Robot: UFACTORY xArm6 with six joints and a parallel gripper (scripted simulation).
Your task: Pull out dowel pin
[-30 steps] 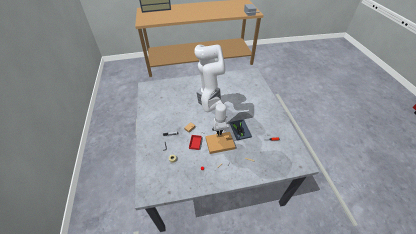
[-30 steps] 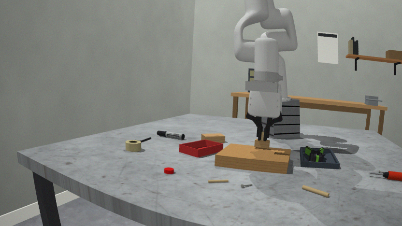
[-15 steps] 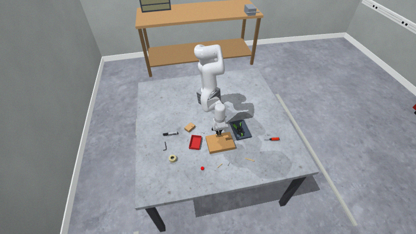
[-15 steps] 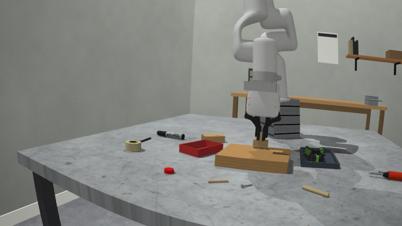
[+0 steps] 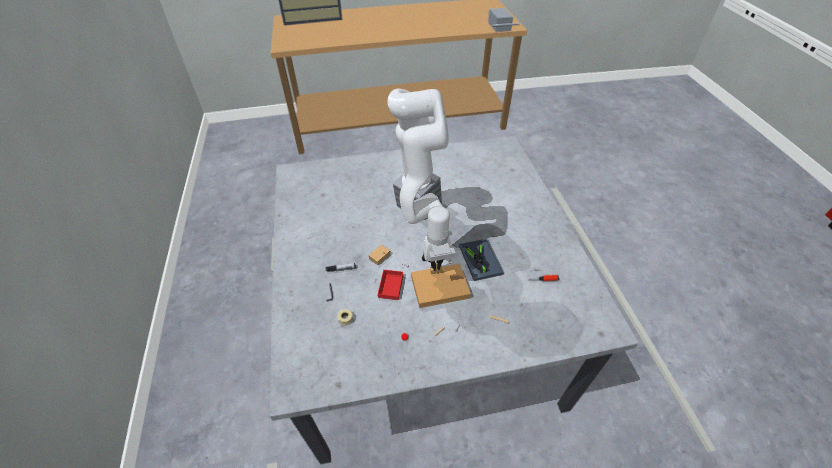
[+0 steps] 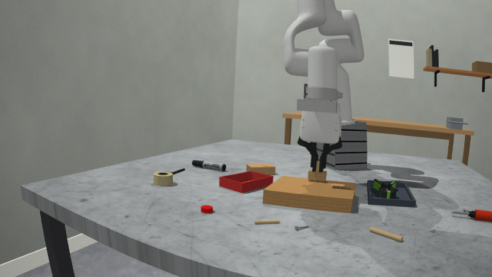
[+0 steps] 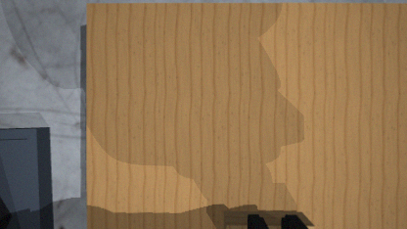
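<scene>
Right now my hand is 2 cm above the dowel pin. Round my hand: red tray (18 cm to the right, 7 cm below, 4 cm ahead); then bench board (5 cm below, 5 cm ahead, 1 cm to the left); then wooden block (3 cm below).
</scene>
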